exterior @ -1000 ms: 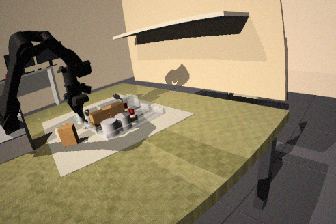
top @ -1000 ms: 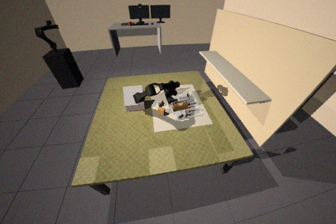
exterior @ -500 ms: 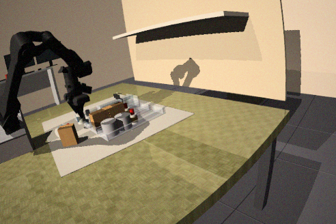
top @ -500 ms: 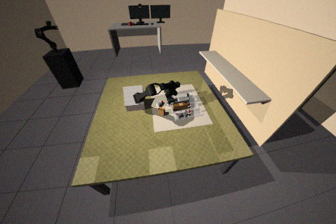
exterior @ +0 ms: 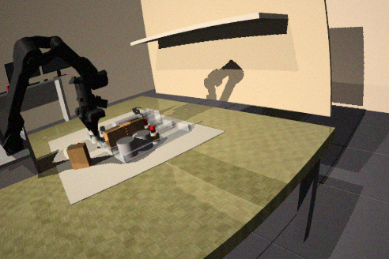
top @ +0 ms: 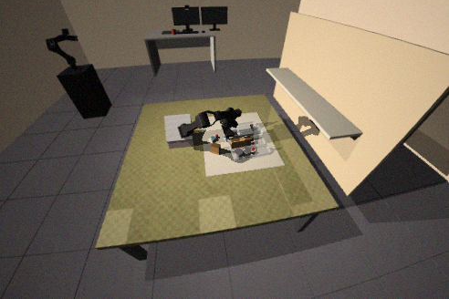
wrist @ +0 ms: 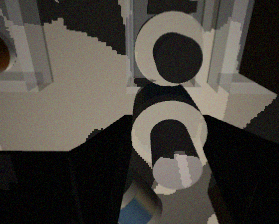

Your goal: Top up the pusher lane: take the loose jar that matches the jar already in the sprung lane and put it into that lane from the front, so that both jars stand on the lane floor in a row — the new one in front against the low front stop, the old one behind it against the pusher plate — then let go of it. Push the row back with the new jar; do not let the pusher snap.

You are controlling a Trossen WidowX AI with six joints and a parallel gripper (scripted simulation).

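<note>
The orange box is 10 cm behind my gripper tip, 9 cm to the right of it and 2 cm below it. From my gripper tip the other things lie so: wall shelf (54 cm ahead, 31 cm above, 1 cm to the right).
</note>
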